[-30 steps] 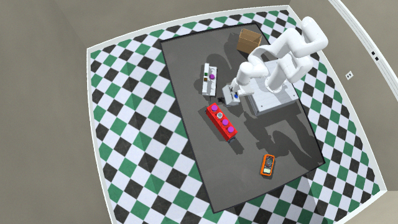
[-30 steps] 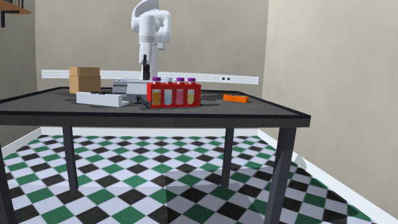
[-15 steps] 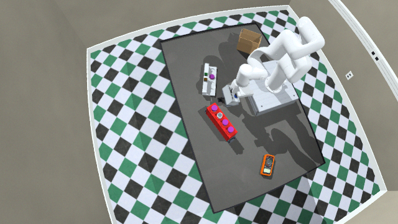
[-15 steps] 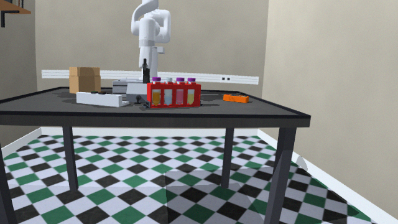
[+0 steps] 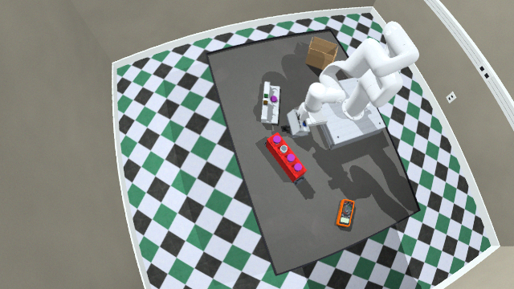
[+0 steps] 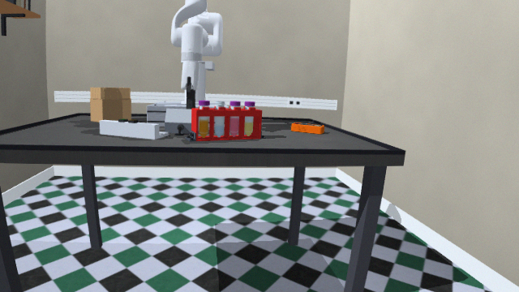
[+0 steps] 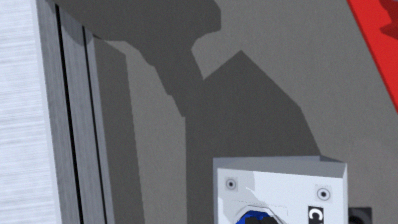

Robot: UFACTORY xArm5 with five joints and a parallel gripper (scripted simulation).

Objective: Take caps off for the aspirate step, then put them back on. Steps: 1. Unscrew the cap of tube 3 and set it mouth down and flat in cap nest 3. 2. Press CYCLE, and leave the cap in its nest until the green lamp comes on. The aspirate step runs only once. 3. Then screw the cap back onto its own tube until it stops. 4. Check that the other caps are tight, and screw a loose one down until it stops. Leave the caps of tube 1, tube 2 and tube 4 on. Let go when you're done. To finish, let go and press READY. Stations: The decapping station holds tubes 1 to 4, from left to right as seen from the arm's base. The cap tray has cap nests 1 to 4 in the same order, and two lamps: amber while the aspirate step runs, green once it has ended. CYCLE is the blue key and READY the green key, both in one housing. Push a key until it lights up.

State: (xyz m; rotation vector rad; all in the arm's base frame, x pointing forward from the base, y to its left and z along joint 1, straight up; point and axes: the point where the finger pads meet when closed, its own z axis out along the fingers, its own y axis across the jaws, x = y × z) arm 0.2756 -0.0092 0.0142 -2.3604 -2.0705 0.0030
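My hand is 30 mm above the blue cycle key. The rest, counted from my hand: table edge: 360 mm ahead, 90 mm below, 10 mm to the right; then green ready key: 40 mm to the right, 30 mm below; then grey key housing: 50 mm below, 20 mm to the right, 20 mm ahead.
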